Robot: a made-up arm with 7 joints. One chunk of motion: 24 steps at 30 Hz.
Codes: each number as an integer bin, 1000 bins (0 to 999) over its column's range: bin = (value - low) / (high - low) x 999, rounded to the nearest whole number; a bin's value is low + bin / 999 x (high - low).
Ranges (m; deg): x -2.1..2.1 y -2.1..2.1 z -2.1..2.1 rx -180..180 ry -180..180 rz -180..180
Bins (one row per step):
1: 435 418 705 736 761 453
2: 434 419 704 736 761 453
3: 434 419 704 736 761 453
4: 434 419 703 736 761 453
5: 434 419 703 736 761 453
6: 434 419 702 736 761 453
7: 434 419 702 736 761 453
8: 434 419 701 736 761 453
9: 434 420 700 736 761 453
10: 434 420 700 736 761 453
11: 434 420 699 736 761 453
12: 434 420 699 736 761 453
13: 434 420 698 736 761 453
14: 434 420 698 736 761 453
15: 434 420 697 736 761 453
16: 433 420 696 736 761 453
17: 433 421 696 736 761 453
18: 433 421 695 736 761 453
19: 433 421 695 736 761 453
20: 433 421 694 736 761 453
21: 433 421 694 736 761 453
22: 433 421 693 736 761 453
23: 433 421 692 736 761 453
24: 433 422 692 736 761 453
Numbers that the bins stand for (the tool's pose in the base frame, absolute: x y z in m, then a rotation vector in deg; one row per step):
1: -0.2712 -0.3426 0.8640 85.23 94.23 -16.76
2: -0.2754 -0.3384 0.8598 85.23 94.23 -16.76
3: -0.2754 -0.3384 0.8598 85.23 94.23 -16.76
4: -0.2754 -0.3384 0.8556 85.23 94.23 -16.76
5: -0.2754 -0.3384 0.8556 85.23 94.23 -16.76
6: -0.2754 -0.3384 0.8514 85.23 94.23 -16.76
7: -0.2754 -0.3384 0.8514 85.23 94.23 -16.76
8: -0.2754 -0.3384 0.8471 85.23 94.23 -16.76
9: -0.2754 -0.3342 0.8429 85.23 94.23 -16.76
10: -0.2754 -0.3342 0.8429 85.23 94.23 -16.76
11: -0.2754 -0.3342 0.8387 85.23 94.23 -16.76
12: -0.2754 -0.3342 0.8387 85.23 94.23 -16.76
13: -0.2754 -0.3342 0.8345 85.23 94.23 -16.76
14: -0.2754 -0.3342 0.8345 85.23 94.23 -16.76
15: -0.2754 -0.3342 0.8303 85.23 94.23 -16.76
16: -0.2796 -0.3342 0.8261 85.23 94.23 -16.76
17: -0.2796 -0.3300 0.8261 85.23 94.23 -16.76
18: -0.2796 -0.3300 0.8219 85.23 94.23 -16.76
19: -0.2796 -0.3300 0.8219 85.23 94.23 -16.76
20: -0.2796 -0.3300 0.8177 85.23 94.23 -16.76
21: -0.2796 -0.3300 0.8177 85.23 94.23 -16.76
22: -0.2796 -0.3300 0.8135 85.23 94.23 -16.76
23: -0.2796 -0.3300 0.8093 85.23 94.23 -16.76
24: -0.2796 -0.3258 0.8093 85.23 94.23 -16.76

